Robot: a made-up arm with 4 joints.
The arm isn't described. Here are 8 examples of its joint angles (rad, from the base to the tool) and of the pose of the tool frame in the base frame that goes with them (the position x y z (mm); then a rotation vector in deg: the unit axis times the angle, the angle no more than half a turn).
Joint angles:
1: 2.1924 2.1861 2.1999 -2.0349
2: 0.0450 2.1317 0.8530 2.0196
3: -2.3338 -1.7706 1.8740 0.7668
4: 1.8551 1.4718 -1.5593 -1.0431
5: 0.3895 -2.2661 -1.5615 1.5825
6: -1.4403 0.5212 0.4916 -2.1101
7: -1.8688 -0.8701 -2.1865 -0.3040
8: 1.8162 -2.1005 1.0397 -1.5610
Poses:
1: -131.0 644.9 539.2 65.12 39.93 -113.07
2: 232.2 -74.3 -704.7 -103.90 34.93 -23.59
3: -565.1 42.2 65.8 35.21 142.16 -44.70
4: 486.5 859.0 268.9 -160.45 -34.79 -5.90
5: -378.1 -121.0 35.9 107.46 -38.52 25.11
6: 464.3 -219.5 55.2 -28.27 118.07 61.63
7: 170.2 352.8 254.2 20.67 19.71 61.98
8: -446.9 20.9 293.7 5.50 -25.83 -33.58
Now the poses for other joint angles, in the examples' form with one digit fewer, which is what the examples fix.
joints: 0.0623 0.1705 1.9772 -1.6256
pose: 452 -38 -101 -78.6 92.7 69.5
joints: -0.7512 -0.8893 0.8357 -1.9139
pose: 34 174 221 -105.6 40.7 74.2
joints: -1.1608 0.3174 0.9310 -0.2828
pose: 689 -166 112 -114.5 38.3 7.2
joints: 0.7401 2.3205 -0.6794 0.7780
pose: -183 443 -677 -16.3 144.6 -13.6
